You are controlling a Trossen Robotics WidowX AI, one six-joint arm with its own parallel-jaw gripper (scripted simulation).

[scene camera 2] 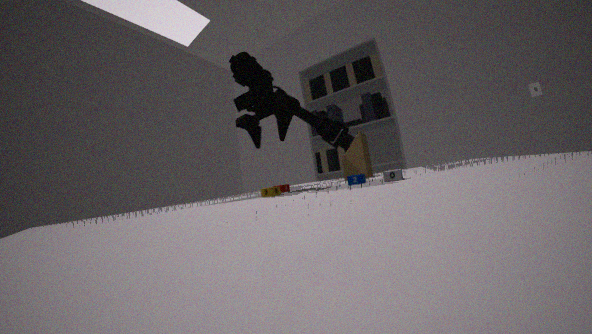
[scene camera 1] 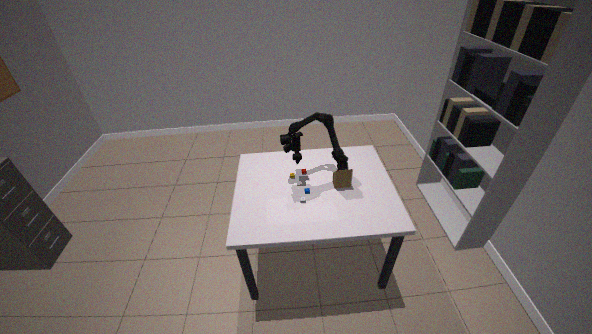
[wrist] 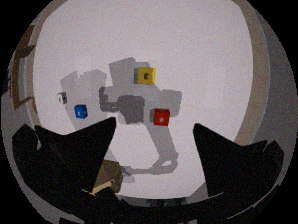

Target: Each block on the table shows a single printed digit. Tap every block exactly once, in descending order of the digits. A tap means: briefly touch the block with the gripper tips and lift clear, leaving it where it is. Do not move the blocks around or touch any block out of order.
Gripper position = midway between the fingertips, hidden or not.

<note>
The gripper point(scene camera 2: 269, 145) is open, with nothing in its grasp.
The gripper is seen too in the wrist view point(wrist: 155, 124).
</note>
